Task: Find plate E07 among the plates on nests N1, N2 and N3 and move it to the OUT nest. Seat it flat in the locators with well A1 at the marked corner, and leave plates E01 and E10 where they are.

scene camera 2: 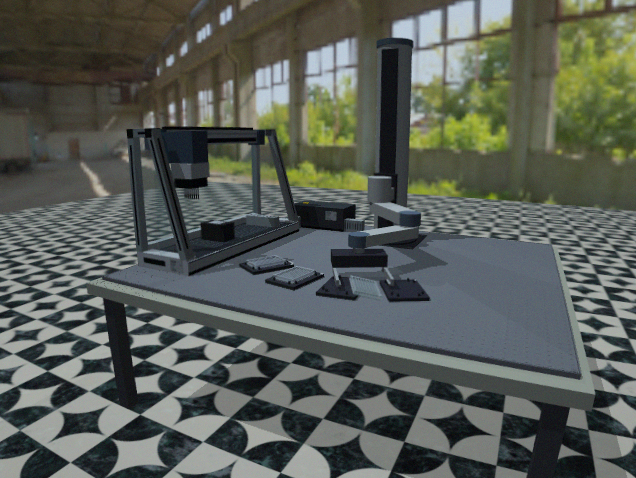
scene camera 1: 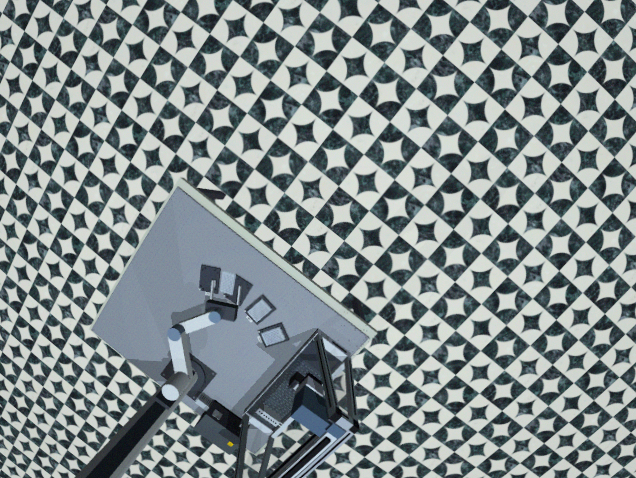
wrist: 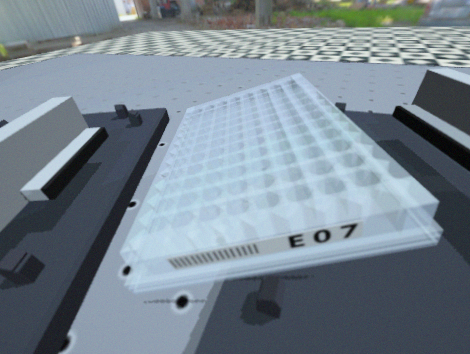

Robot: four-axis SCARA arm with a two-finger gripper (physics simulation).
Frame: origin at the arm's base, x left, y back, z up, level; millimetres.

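Seen in the pictures: gripper, fingertip midpoint: (scene camera 2: 365, 282) (scene camera 1: 226, 282) (wrist: 248, 104).
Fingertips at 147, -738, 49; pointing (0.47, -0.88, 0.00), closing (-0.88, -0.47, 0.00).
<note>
A point is followed by its place in that frame, as x, y, z.
Plate E07 (scene camera 1: 227, 281) @[150, -742, 38] (scene camera 2: 366, 286) @[151, -738, 38] (wrist: 270, 165) @[125, -709, 39], clear with its label facing the wrist camera, lies tilted across the gap between two dark nests. In the wrist view its right part overlaps the right nest (scene camera 1: 246, 284) @[51, -796, 25] (scene camera 2: 332, 292) @[66, -797, 25] (wrist: 350, 310) @[92, -677, 25], and its left edge is over the tabletop beside the left nest (scene camera 1: 207, 273) @[278, -694, 25] (scene camera 2: 411, 291) @[278, -688, 25] (wrist: 135, 137) @[218, -724, 25]. My gripper (scene camera 1: 226, 285) @[147, -738, 49] (scene camera 2: 364, 281) @[147, -738, 49] (wrist: 248, 104) @[147, -738, 49] is open, with its fingers wide on either side of the plate and apart from it. Nest names and the marked corner cannot be read.
Two more plates sit on nests, one plate (scene camera 1: 260, 309) @[-107, -729, 34] (scene camera 2: 295, 274) @[-99, -726, 36] nearer and another plate (scene camera 1: 272, 335) @[-262, -643, 38] (scene camera 2: 267, 263) @[-243, -670, 39] farther; their labels are unreadable. A framed gantry machine (scene camera 2: 177, 205) @[-507, -822, 250] stands beyond them. A dark box (scene camera 2: 326, 214) @[-339, 33, 93] is near the arm's column (scene camera 2: 403, 118) @[59, -46, 559].
</note>
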